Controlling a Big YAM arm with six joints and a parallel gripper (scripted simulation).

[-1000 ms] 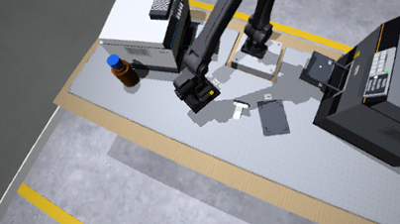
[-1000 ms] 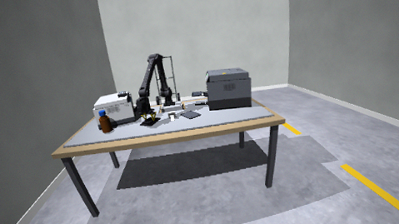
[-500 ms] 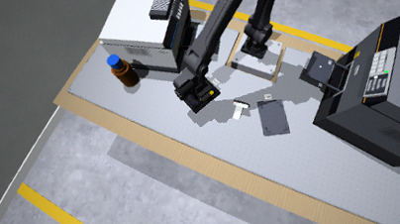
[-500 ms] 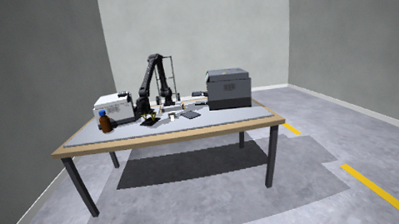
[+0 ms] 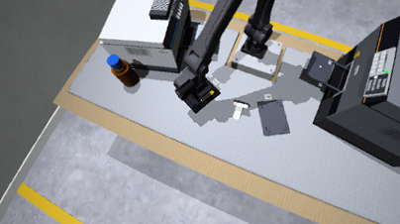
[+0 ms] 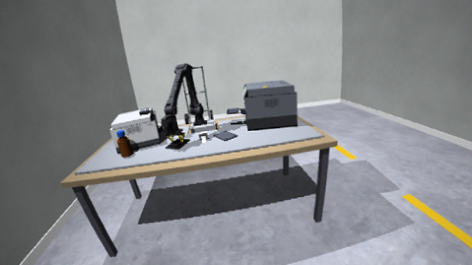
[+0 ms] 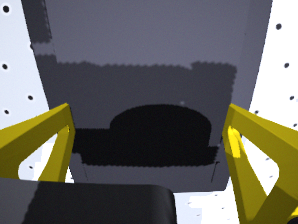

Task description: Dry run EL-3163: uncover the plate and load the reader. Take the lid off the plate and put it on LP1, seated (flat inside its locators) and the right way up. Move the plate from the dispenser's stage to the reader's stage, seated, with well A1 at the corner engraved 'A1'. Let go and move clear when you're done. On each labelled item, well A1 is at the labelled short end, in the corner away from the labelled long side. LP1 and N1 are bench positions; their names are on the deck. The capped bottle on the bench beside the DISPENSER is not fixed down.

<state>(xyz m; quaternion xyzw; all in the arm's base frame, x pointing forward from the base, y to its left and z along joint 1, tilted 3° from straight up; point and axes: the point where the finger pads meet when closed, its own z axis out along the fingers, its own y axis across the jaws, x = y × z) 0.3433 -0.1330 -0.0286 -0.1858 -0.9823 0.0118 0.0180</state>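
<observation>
Now: hand right at the glossy lid. From my hand the other things lie so: white well plate 260 mm behind, 110 mm to the right, 70 mm above; then black bench pad 20 mm below; then brown capped bottle 90 mm ahead, 370 mm to the right, 90 mm above.
</observation>
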